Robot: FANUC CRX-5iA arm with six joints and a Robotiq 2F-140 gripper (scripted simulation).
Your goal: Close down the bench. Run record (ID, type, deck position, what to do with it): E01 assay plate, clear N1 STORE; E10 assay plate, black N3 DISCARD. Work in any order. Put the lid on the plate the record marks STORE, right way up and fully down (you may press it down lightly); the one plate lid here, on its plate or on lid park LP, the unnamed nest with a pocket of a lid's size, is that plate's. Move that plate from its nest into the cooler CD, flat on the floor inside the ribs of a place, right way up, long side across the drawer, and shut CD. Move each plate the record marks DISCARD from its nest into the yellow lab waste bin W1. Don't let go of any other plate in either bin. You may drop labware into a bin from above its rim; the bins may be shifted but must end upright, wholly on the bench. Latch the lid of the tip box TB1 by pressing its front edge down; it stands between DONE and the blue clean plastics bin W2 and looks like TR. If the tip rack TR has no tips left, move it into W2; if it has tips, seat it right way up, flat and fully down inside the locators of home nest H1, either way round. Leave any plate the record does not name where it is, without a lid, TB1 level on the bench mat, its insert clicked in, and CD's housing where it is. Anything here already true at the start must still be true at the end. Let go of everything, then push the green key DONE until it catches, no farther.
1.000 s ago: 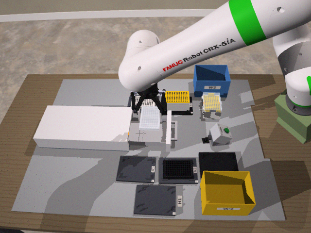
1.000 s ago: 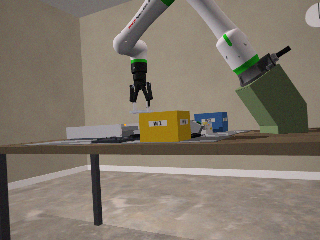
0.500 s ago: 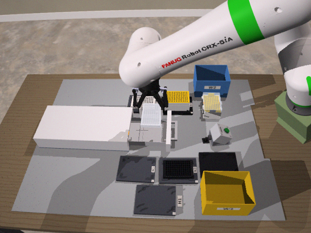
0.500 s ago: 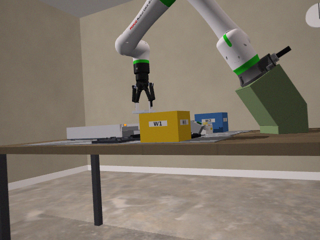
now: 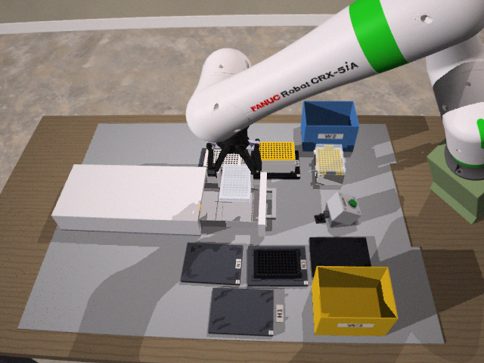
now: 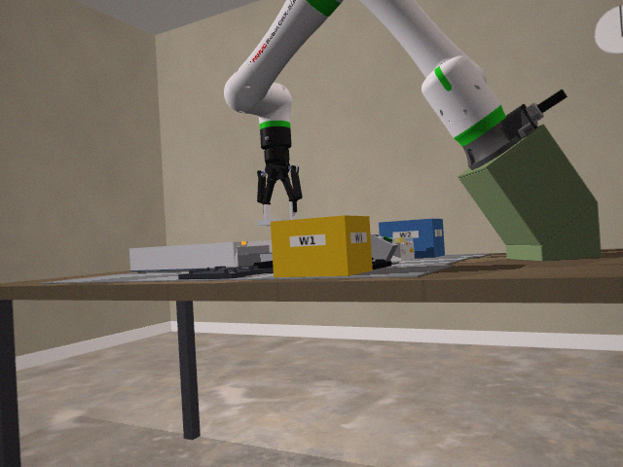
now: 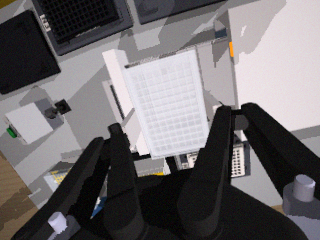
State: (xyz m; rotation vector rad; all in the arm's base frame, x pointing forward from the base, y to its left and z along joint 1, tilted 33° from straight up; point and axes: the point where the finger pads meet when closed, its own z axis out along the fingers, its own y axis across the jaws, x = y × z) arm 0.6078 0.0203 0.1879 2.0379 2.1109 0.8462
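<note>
Right now the cooler drawer is 30 mm ahead of my hand and 130 mm below it. The rest, counted from my hand: pale plate: 90 mm ahead, 190 mm to the right, 130 mm below; nest N1: 40 mm ahead, 200 mm to the left, 150 mm below; white cooler CD: 170 mm ahead, 20 mm to the left, 120 mm below.
</note>
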